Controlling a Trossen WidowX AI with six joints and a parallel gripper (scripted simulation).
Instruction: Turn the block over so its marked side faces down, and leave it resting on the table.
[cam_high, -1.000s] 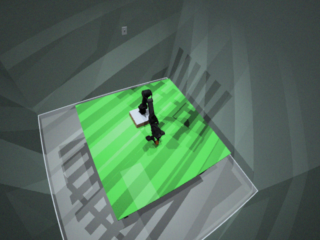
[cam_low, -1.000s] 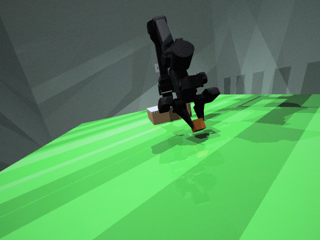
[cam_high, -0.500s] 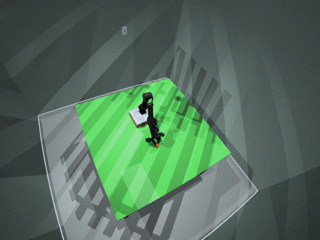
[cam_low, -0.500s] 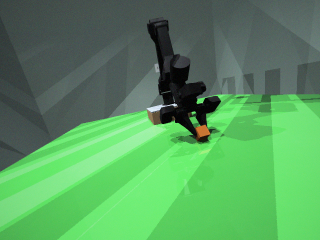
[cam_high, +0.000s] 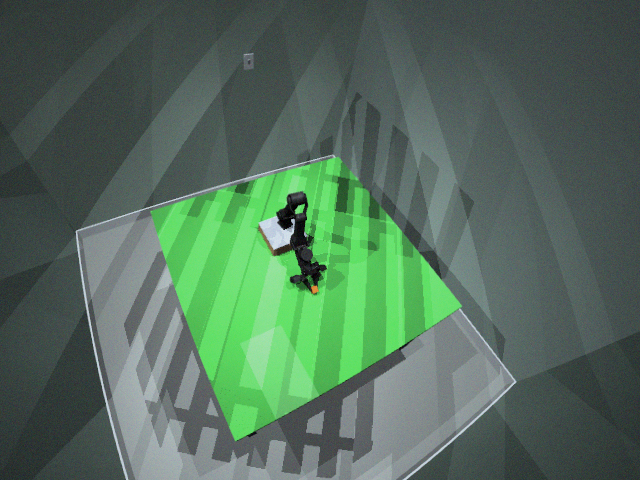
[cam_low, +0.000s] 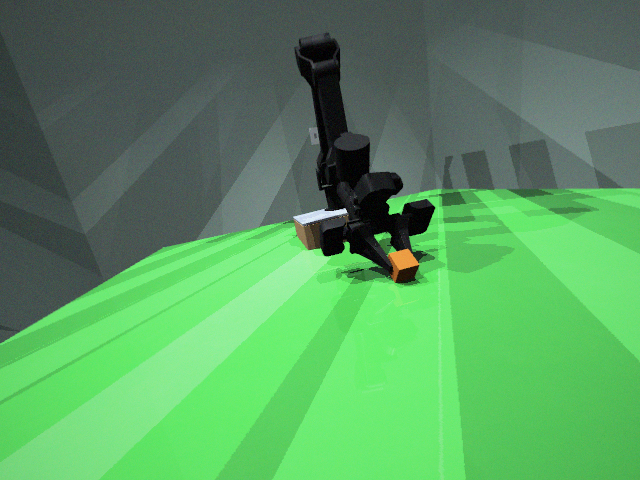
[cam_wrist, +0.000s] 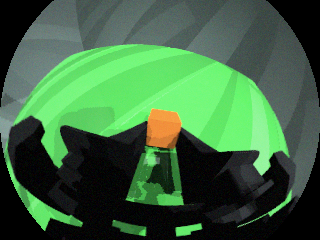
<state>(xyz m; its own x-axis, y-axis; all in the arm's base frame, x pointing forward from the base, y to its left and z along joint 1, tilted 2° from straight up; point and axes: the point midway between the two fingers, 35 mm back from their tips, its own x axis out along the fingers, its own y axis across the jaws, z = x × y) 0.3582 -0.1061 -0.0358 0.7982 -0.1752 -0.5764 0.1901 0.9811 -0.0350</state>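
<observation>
My gripper tip is 1 cm past the orange block and 1 cm above it.
</observation>
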